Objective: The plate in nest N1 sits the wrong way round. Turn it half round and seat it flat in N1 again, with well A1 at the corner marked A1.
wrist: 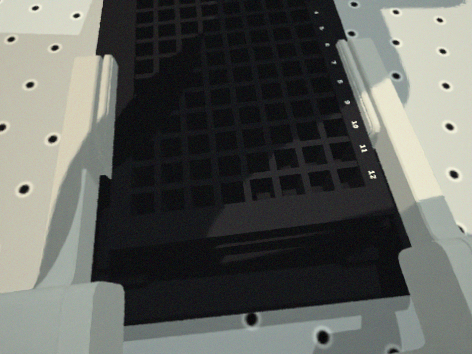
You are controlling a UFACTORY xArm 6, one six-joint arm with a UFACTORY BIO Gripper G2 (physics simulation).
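The black plate (305,211) lies between the fingers in the wrist view, its square wells facing up. White numbers from 4 to 12 run down its right edge, with 12 nearest the bottom of the view. My gripper (233,105) is shut on the plate, one finger along each long side. The black nest (270,291) shows below the plate's near end, roughly parallel to it. Dark shadow hides whether the plate touches the nest or sits flat in it. Well A1 and the nest's A1 mark do not show in this view.
A pale board (30,155) with rows of round holes lies around the nest, on both sides and below it in the view. Shadows of the arm and gripper fall across the board and the plate.
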